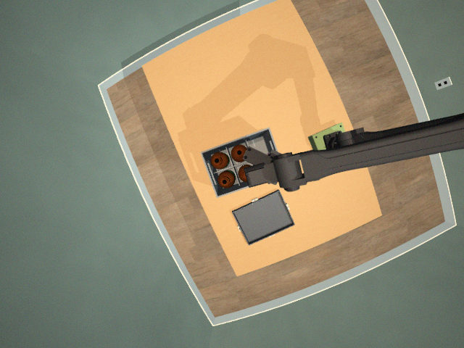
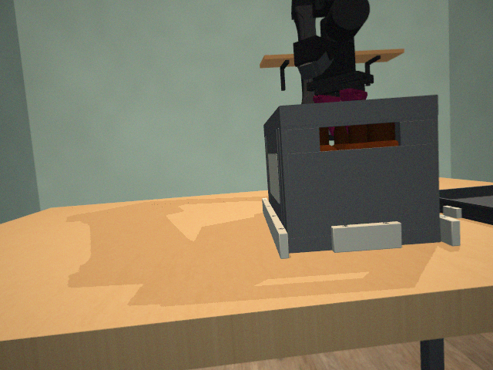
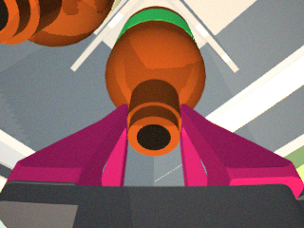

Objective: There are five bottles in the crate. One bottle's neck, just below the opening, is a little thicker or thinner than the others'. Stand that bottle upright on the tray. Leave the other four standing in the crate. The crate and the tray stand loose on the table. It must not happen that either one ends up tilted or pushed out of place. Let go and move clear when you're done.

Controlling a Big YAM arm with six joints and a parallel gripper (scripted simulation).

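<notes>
The dark grey crate lies 90 mm ahead of my hand, 40 mm to the right of it and 70 mm below it. From my hand the other things lie so: grey tray: 80 mm ahead, 240 mm to the left, 140 mm below.
</notes>
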